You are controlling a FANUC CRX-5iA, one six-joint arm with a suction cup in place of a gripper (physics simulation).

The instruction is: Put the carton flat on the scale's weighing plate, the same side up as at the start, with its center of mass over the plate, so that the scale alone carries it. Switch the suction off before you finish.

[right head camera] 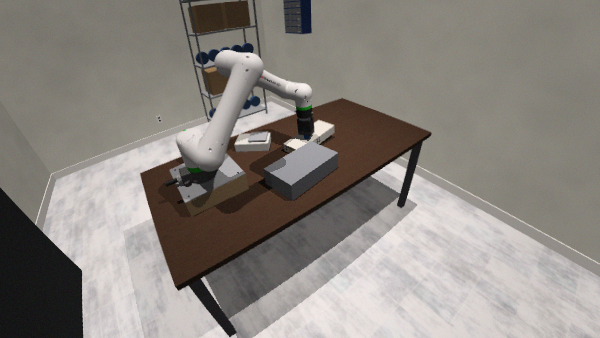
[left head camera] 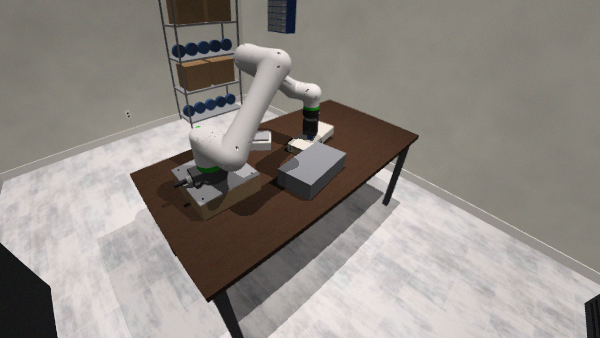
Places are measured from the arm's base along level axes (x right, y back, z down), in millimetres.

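Pixels of known places: hand at its tool point: [right head camera: 307,139] [left head camera: 310,139]; arm's base at its link origin: [right head camera: 203,174] [left head camera: 212,174].
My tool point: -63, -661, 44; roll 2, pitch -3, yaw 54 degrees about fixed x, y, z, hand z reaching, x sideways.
Note:
For each thing: its top centre in the pictures, then the offset to it from my tool point, as dx, dy, dz. Level surfaces: height alone.
- white scale at its top centre: [left head camera: 253,135] [right head camera: 252,136] -221, +281, -13
- grey weighing plate at its top centre: [left head camera: 259,135] [right head camera: 258,136] -203, +250, -13
- large grey box at its top centre: [right head camera: 302,160] [left head camera: 314,160] +236, +173, -40
- brown table at its surface level: dz +57
The suction cup [left head camera: 310,137] [right head camera: 307,136] points straight down at the middle of a long, cream-white carton [left head camera: 325,132] [right head camera: 325,131]. The cup looks to be at or touching its top; whether the suction holds cannot be seen. The carton lies on the table behind the large grey box, which hides part of its near side. The white scale [left head camera: 261,145] [right head camera: 252,146] stands to the left of the carton, with a grey weighing plate [right head camera: 259,136] on top. The arm hides part of the scale in the left head view. Nothing lies on the plate.
A large grey box [left head camera: 314,167] [right head camera: 302,167] stands in front of the carton on the brown table [left head camera: 250,240] [right head camera: 240,225]. The arm's base stands on a box-like mount [left head camera: 232,200] [right head camera: 220,197] at the left. A shelf rack [left head camera: 175,60] stands behind the table.

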